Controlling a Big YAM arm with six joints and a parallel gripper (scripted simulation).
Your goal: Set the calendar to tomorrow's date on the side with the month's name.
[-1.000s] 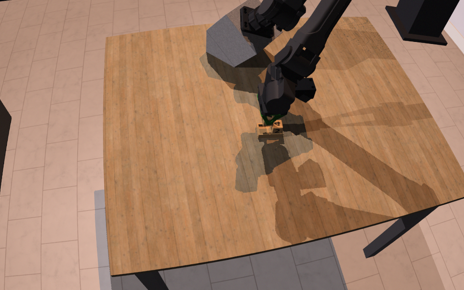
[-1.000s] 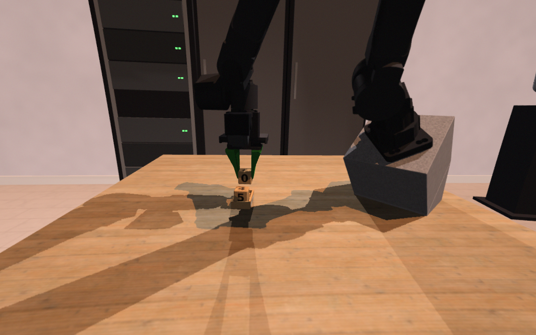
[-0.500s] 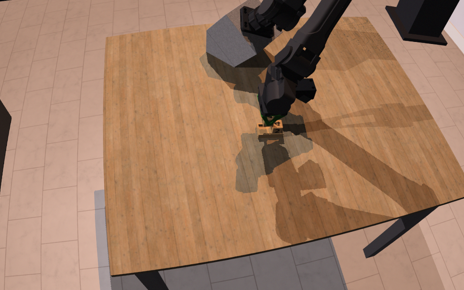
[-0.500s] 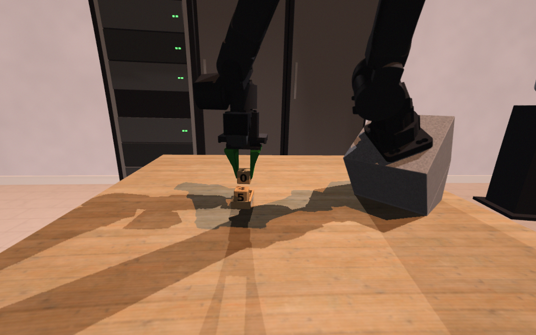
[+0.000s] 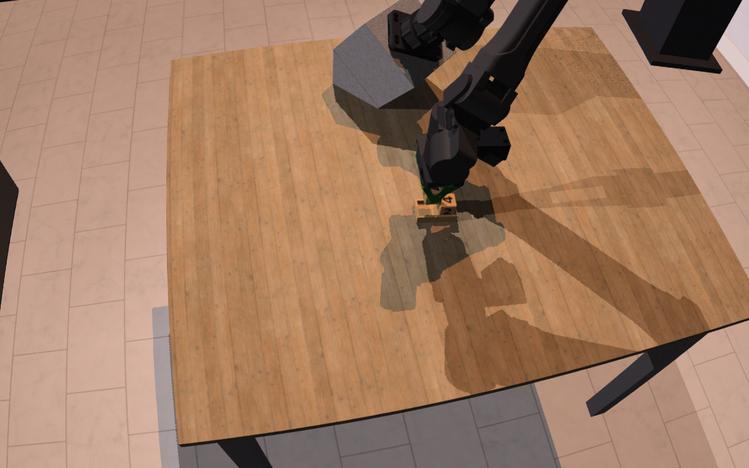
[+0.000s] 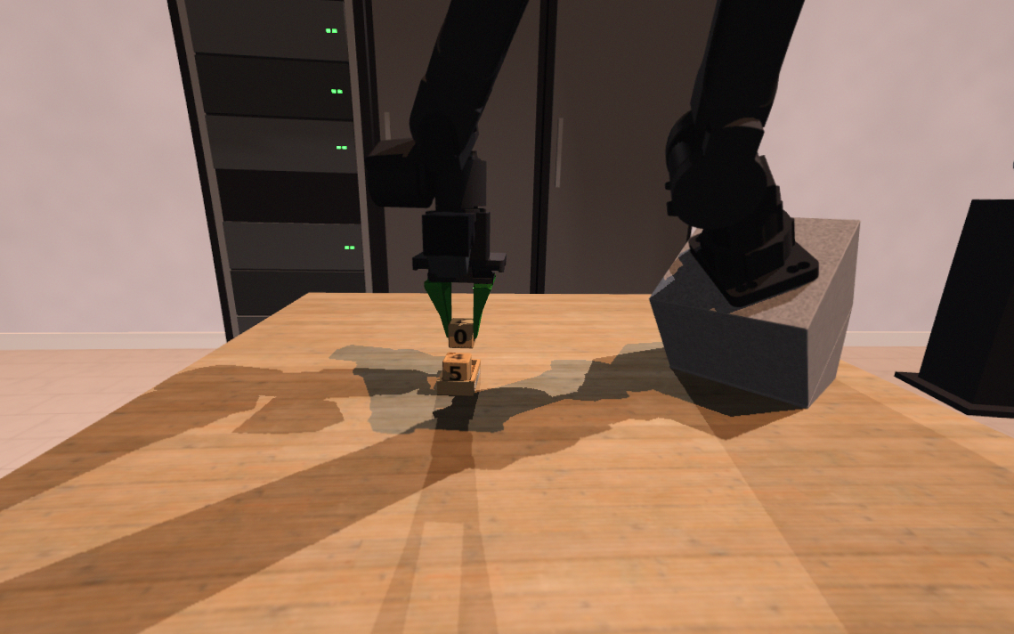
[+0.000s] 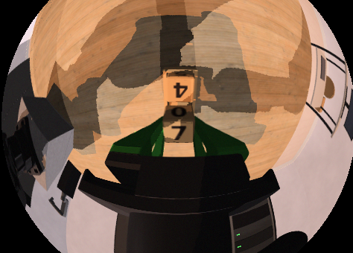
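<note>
The wooden calendar tray lies 5 cm below my hand and 1 cm to the left of it. From my hand the other things lie so: cube 4 cm below, 3 cm to the left.
</note>
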